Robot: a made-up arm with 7 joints.
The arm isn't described. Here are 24 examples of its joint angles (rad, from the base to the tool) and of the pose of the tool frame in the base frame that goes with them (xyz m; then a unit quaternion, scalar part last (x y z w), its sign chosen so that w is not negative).
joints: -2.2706 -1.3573 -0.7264 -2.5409 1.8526 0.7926 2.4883
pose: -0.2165 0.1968 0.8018 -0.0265 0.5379 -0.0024 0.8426
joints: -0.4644 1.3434 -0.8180 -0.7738 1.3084 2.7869 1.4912
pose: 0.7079 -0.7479 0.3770 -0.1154 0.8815 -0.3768 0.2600
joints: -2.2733 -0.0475 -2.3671 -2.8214 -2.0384 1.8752 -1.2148
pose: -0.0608 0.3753 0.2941 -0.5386 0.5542 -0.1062 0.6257
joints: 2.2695 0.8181 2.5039 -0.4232 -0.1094 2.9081 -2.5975
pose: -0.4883 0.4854 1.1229 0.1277 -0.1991 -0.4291 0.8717
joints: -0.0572 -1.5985 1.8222 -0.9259 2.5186 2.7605 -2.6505
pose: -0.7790 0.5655 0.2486 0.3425 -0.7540 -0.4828 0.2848
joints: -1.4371 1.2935 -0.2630 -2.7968 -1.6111 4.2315 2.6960
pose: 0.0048 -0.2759 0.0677 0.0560 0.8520 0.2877 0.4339
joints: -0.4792 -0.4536 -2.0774 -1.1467 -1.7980 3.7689 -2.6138
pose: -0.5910 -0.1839 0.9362 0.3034 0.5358 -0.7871 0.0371
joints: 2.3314 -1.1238 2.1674 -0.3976 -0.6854 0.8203 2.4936
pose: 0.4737 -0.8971 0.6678 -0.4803 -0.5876 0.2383 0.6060
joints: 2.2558 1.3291 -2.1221 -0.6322 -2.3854 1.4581 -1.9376
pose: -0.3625 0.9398 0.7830 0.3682 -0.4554 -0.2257 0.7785
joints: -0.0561 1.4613 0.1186 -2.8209 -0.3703 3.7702 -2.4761
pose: 0.2288 0.0726 -0.0572 -0.2034 -0.9280 -0.1148 0.2903
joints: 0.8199 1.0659 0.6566 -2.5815 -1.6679 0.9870 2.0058
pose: 0.0001 0.3787 -0.0172 0.5708 0.4416 0.5026 0.4760
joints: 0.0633 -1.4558 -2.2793 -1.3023 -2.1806 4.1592 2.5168
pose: -0.6547 -0.4185 0.1601 -0.0661 0.6760 -0.6977 0.2278
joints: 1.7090 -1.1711 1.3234 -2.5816 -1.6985 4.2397 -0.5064
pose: -0.3566 -0.2570 0.4692 0.9551 -0.2290 -0.1865 0.0230
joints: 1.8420 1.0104 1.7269 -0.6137 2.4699 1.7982 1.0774
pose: -0.5975 0.7073 0.9165 -0.3216 -0.0987 -0.8746 0.3493
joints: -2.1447 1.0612 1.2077 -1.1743 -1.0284 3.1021 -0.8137
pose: 0.0014 -0.9076 0.6745 0.7494 -0.0821 0.3603 0.5494
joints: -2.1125 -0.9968 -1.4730 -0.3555 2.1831 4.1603 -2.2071
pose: 0.2221 0.7313 0.7759 -0.7952 -0.2126 0.0304 0.5670
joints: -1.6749 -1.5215 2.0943 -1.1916 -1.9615 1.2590 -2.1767
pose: 0.6333 0.7699 0.0999 -0.0895 -0.0348 -0.7727 0.6275
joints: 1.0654 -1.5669 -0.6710 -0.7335 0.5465 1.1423 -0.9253
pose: -0.2339 -0.9710 0.7172 -0.2765 -0.4013 -0.8299 0.2714
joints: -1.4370 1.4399 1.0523 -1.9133 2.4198 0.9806 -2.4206
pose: 0.6911 -0.3957 0.0886 0.0751 0.3608 -0.8773 0.3074
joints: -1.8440 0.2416 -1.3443 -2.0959 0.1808 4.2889 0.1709
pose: -0.5277 -0.0676 0.7456 -0.0370 -0.4738 -0.0058 0.8799
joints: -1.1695 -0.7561 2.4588 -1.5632 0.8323 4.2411 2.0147
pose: 0.0369 0.7613 0.5649 -0.3761 0.3407 -0.0024 0.8616
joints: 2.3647 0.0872 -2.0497 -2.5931 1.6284 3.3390 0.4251
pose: 0.4325 0.0309 0.5287 -0.5989 0.7372 -0.2286 0.2137
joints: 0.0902 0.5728 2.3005 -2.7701 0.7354 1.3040 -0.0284
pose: -0.2735 0.2605 0.4728 0.2182 0.6821 -0.6390 0.2807
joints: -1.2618 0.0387 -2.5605 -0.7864 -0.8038 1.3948 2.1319
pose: -0.3446 0.2719 1.3236 -0.8880 0.0385 -0.0707 0.4527
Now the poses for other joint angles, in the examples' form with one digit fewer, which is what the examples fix.
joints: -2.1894 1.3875 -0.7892 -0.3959 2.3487 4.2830 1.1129
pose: -0.630 -0.604 0.383 -0.721 -0.028 0.605 0.337
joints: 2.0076 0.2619 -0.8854 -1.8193 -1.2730 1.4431 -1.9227
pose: 0.279 0.724 0.653 -0.035 0.713 -0.460 0.528
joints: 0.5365 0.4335 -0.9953 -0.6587 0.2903 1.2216 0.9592
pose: 0.725 0.025 1.138 0.823 -0.549 0.149 0.011
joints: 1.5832 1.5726 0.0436 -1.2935 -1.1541 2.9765 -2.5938
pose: -0.142 0.770 -0.203 -0.877 0.466 0.002 0.116
